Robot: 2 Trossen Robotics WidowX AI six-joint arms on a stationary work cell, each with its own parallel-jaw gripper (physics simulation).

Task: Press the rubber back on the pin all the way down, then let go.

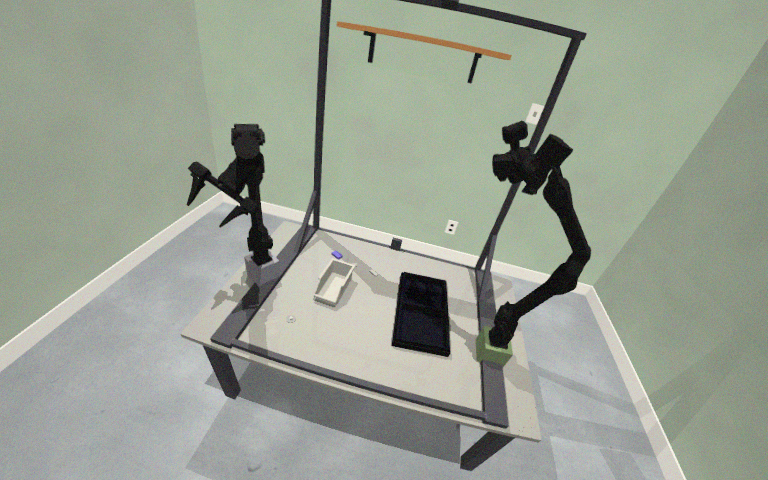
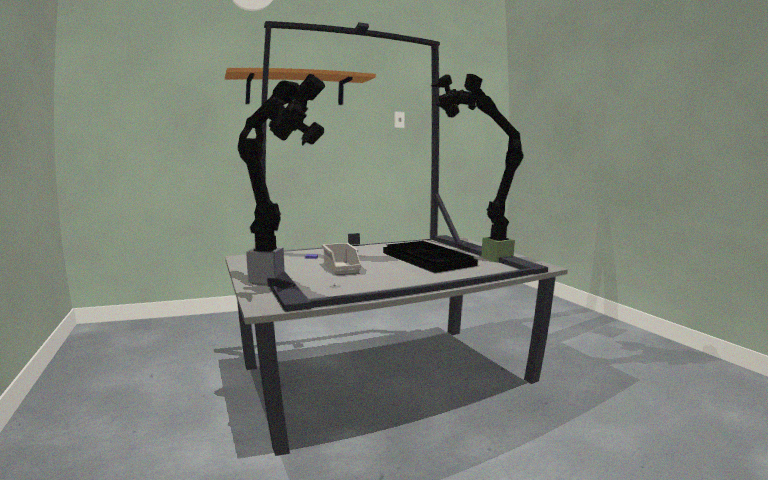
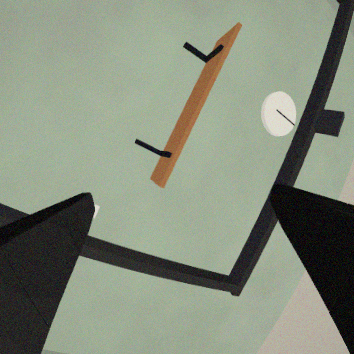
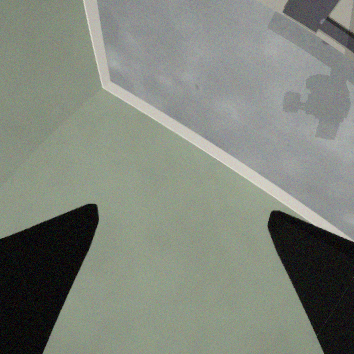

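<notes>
A tiny pale round thing lies on the table in front of the bin; it may be the pin with its rubber back, but it is too small to tell how far on the back sits. My right gripper is open and empty, high above the table's left side, with its fingers pointing away from the table. My left gripper is open and empty, raised high above the right side of the table. Neither gripper is near the small round thing.
A beige open bin stands on the table. A small blue block lies behind it, and a small white piece to its right. A black flat case lies farther right. A dark frame rises behind.
</notes>
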